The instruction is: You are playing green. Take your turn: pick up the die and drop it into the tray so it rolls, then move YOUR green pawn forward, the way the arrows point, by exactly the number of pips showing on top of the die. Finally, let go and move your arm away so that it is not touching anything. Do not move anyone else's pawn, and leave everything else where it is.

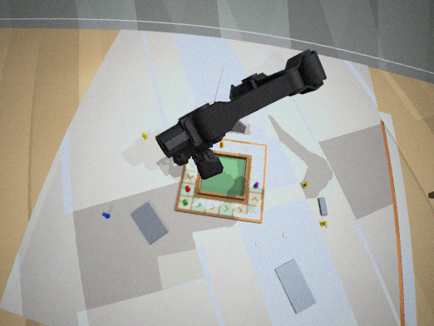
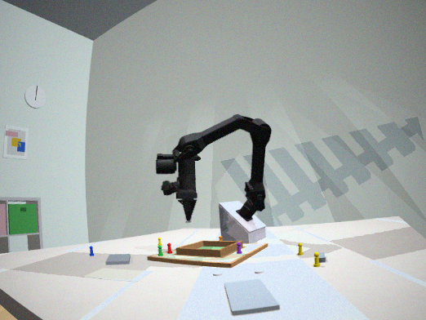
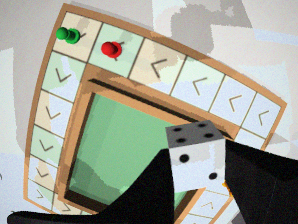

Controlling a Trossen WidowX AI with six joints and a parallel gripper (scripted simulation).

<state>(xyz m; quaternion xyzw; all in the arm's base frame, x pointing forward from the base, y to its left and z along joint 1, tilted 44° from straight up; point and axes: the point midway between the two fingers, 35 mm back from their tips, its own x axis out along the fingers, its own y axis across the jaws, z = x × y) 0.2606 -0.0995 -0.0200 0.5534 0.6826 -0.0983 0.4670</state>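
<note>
Right now the green pawn is 12 cm ahead of my gripper tip, 3 cm to the right of it and 9 cm below it. From my gripper tip the other things lie so: white die right at my gripper tip; then green-felt tray 1 cm ahead, 8 cm to the left, 11 cm below; then red pawn 8 cm ahead, 3 cm to the right, 9 cm below.
</note>
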